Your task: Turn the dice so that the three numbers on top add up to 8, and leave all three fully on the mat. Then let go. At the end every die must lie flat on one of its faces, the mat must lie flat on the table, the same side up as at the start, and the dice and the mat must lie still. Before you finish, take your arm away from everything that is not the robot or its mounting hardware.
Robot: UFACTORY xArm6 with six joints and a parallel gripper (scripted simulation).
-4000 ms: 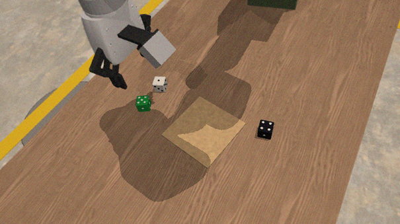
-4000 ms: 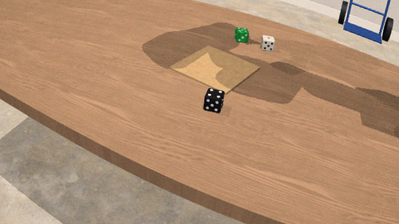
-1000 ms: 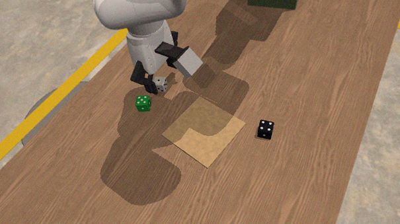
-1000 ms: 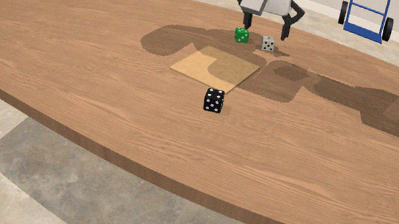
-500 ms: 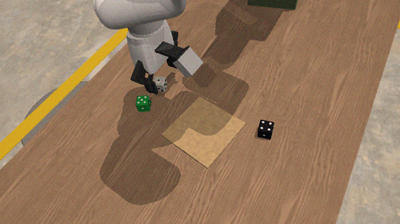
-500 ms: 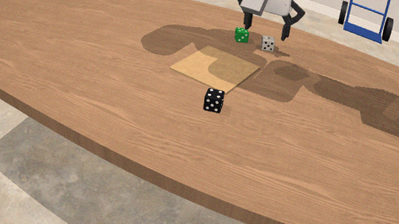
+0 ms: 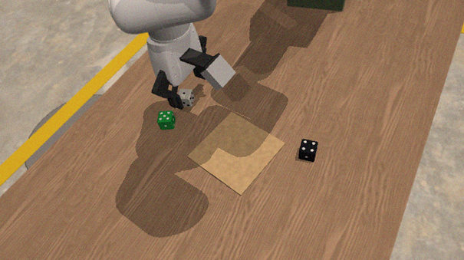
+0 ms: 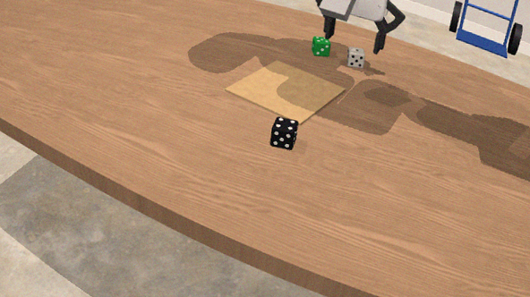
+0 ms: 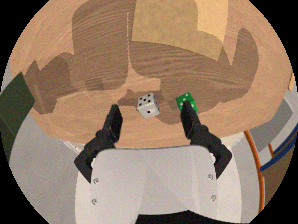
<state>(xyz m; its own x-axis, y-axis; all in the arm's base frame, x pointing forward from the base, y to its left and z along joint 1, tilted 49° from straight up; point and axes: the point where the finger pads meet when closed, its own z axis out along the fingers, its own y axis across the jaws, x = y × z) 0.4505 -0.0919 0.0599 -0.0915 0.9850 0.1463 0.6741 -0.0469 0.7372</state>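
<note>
Now: the white die 50 mm below my hand and 20 mm to the right of it. Also, from my hand: tan mat 150 mm to the left, 60 mm below, 40 mm ahead; green die 70 mm ahead, 50 mm below, 20 mm to the right; black die 270 mm to the left, 50 mm below, 30 mm behind.
</note>
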